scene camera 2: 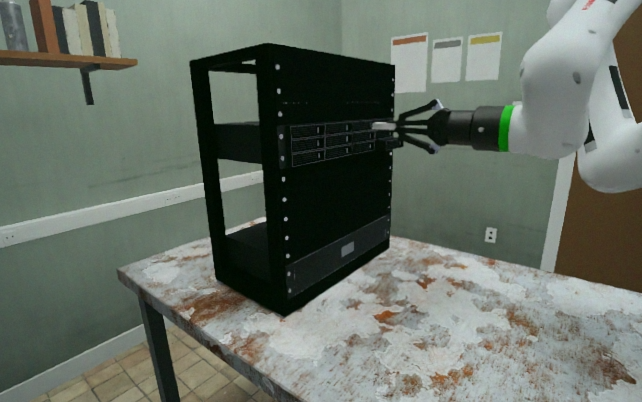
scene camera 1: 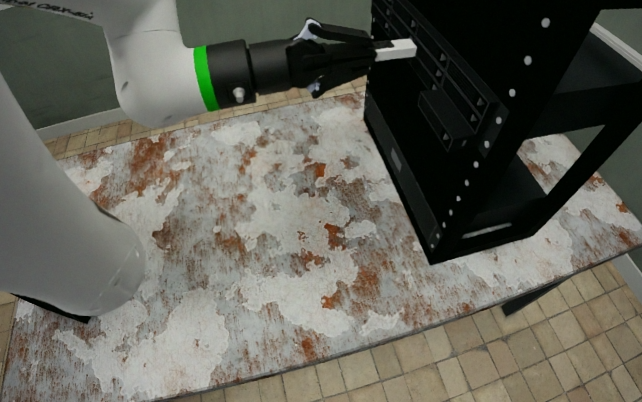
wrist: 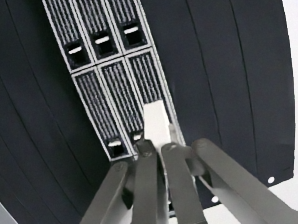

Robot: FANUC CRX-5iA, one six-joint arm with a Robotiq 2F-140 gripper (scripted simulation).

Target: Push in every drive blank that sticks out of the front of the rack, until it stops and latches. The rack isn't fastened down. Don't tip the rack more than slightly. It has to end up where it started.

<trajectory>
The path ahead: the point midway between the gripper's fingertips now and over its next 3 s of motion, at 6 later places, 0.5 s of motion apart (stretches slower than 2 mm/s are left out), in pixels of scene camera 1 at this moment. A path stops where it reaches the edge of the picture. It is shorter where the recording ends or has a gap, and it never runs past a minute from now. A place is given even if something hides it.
My gripper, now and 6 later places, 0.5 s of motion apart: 412,47; 417,46; 420,46; 425,45; 428,45; 431,45; 408,48
</trajectory>
